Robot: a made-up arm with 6 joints. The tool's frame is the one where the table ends. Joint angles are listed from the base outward.
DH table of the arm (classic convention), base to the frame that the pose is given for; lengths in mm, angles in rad. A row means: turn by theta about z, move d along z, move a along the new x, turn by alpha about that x. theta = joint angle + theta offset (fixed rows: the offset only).
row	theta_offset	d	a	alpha
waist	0	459.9	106.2	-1.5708
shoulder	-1.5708	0	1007.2	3.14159
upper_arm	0	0	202.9	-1.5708
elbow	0	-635.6	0	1.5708
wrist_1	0	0	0	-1.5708
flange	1.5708	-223.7	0	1.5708
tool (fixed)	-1.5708	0	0	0
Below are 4 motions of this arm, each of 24 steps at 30 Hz.
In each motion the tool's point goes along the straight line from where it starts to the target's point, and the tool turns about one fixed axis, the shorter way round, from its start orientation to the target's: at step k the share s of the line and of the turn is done. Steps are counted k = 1, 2, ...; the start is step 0. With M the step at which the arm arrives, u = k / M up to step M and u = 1 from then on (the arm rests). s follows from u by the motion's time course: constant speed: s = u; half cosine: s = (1 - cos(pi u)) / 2; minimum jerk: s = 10 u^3 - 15 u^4 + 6 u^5.
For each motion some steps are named. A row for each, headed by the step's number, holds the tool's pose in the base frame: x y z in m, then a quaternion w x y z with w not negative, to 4 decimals.
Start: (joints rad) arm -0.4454 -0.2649 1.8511 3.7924 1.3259 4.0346
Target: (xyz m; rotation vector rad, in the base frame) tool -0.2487 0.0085 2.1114 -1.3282 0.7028 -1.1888
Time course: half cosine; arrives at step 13
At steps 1, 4, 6, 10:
1: -0.5406 0.1129 2.0076 0.6912 -0.3724 -0.1077 -0.6099
4: -0.4810 0.0916 2.0289 0.6799 -0.4209 -0.0233 -0.6000
6: -0.4147 0.0679 2.0524 0.6597 -0.4700 0.0708 -0.5822
10: -0.2860 0.0218 2.0982 0.5981 -0.5488 0.2500 -0.5278

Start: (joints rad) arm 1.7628 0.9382 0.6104 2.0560 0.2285 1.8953
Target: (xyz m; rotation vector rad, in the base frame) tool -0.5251 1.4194 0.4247 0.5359 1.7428 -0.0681
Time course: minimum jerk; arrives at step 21
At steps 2, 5, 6, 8, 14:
2: -0.3855 1.7405 0.9464 0.3579 0.4350 0.8060 0.1816
5: -0.3973 1.7134 0.9023 0.3821 0.4201 0.8065 0.1644
6: -0.4048 1.6961 0.8743 0.3973 0.4103 0.8064 0.1533
8: -0.4246 1.6507 0.8005 0.4363 0.3838 0.8043 0.1240
14: -0.4956 1.4873 0.5350 0.5649 0.2793 0.7763 0.0158

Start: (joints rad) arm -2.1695 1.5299 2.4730 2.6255 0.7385 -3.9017
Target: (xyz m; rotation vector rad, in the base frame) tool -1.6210 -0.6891 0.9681 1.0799 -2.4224 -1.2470
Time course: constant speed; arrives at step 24
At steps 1, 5, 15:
1: -0.8322 -1.2759 1.1823 0.5603 0.2303 -0.4852 -0.6305
5: -0.9694 -1.1739 1.1451 0.4924 0.2623 -0.5620 -0.6106
15: -1.3123 -0.9187 1.0519 0.2988 0.3280 -0.7228 -0.5298

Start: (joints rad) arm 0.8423 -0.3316 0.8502 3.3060 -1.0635 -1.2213
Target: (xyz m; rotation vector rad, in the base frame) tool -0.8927 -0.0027 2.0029 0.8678 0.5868 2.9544
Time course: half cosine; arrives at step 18
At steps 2, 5, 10, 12, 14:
2: -0.2474 -0.2006 2.2435 0.4552 -0.1622 -0.6211 -0.6170
5: -0.3462 -0.1703 2.2067 0.3952 -0.1874 -0.5714 -0.6944
10: -0.6178 -0.0870 2.1054 0.2070 -0.2436 -0.3997 -0.8591
12: -0.7264 -0.0537 2.0649 0.1252 -0.2598 -0.3193 -0.9027
14: -0.8149 -0.0266 2.0319 0.0570 -0.2701 -0.2502 -0.9280

